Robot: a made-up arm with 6 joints.
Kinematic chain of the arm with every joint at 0, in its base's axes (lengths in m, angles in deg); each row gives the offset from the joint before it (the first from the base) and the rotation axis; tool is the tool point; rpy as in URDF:
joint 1: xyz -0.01 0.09 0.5 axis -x
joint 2: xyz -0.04 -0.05 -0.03 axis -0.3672 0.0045 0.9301
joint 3: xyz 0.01 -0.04 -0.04 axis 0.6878 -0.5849 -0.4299
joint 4: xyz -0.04 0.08 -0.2 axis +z
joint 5: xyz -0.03 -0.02 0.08 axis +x
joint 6: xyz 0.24 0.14 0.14 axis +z
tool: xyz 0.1 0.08 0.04 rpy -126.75 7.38 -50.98
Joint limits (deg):
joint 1: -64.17..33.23
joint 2: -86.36..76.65
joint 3: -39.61..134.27
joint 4: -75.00..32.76
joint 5: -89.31..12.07
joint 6: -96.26..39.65
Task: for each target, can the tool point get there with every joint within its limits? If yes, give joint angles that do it. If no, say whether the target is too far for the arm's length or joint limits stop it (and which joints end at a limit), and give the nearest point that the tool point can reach.
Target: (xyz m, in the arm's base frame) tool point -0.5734 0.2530 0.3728
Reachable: no: joint limits stop it (at a limit: joint 1, joint 2, joint 3) | nearest point -0.4309 0.1859 0.3726 | short by 0.157 m
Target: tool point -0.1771 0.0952 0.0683
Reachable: yes | joints -56.22 -72.65 90.10 -57.05 -54.42 -38.24
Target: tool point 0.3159 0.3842 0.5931
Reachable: yes | joints -50.16 -15.87 21.62 20.92 -71.05 10.59
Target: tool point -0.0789 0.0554 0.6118
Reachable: no: joint limits stop it (at a limit: joint 1, joint 2, joint 4, joint 6) | nearest point -0.0659 0.0559 0.7187 | short by 0.108 m
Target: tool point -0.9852 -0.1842 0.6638
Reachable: no: too far | nearest point -0.4644 -0.1084 0.6185 | short by 0.528 m
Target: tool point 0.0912 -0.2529 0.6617
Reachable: yes | joints 16.15 -54.01 42.66 -21.85 -12.08 -14.21
